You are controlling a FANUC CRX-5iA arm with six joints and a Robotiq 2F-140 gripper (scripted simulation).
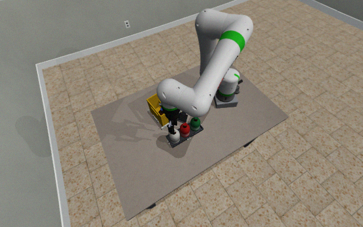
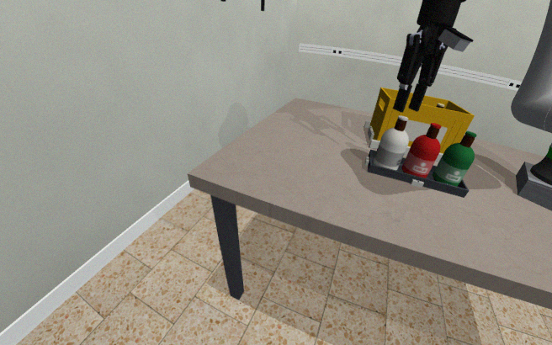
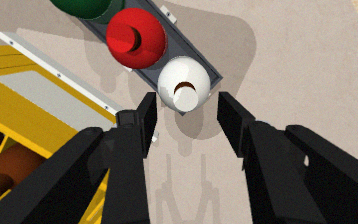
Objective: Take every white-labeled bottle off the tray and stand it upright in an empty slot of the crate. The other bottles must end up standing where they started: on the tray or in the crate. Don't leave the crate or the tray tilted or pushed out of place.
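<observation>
My hand is 130 mm above the white bottle. Round my hand: green bottle: 180 mm behind, 130 mm below; then dark tray: 90 mm behind, 200 mm below; then red bottle: 90 mm behind, 130 mm below.
</observation>
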